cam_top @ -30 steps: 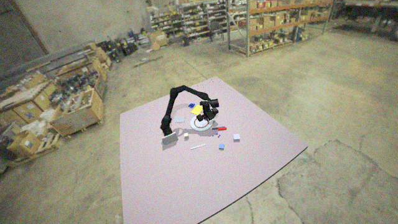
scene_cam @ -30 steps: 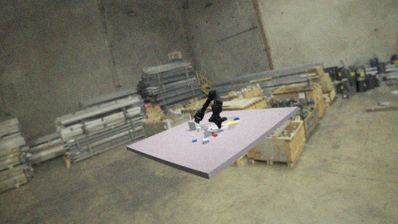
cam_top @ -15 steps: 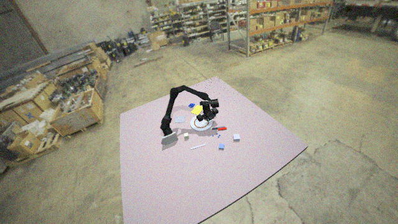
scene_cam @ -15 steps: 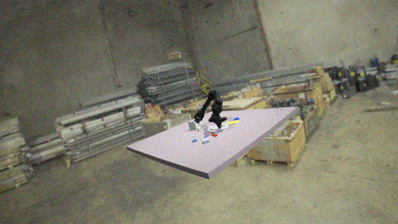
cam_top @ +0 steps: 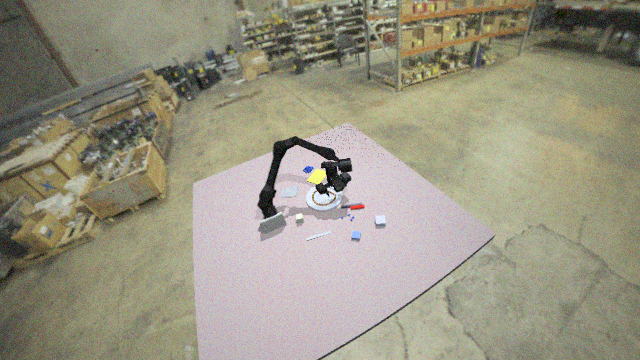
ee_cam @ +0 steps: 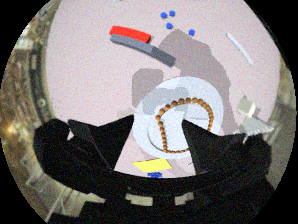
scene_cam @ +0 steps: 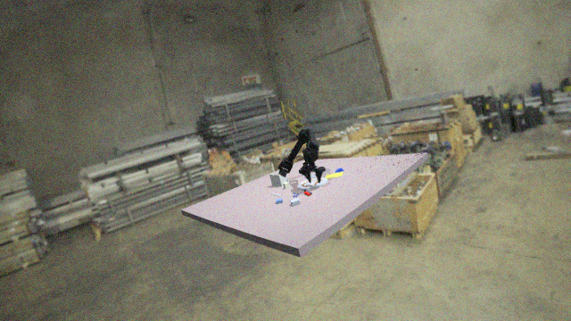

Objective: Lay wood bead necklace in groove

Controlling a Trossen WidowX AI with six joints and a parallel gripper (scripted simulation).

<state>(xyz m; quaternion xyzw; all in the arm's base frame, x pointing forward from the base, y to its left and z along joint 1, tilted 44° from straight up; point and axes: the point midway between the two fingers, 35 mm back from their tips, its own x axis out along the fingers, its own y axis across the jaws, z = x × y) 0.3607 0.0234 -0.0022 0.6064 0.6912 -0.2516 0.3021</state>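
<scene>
Right now my gripper tip is 200 mm to the right of the yellow sheet, 30 mm past it and 20 mm above it. Also, from my gripper tip: white stick (200 mm to the right, 170 mm behind, 20 mm below); then cream cube (220 mm behind, 70 mm to the right, 10 mm below); then red-handled tool (120 mm to the right, 60 mm ahead, 20 mm below).
</scene>
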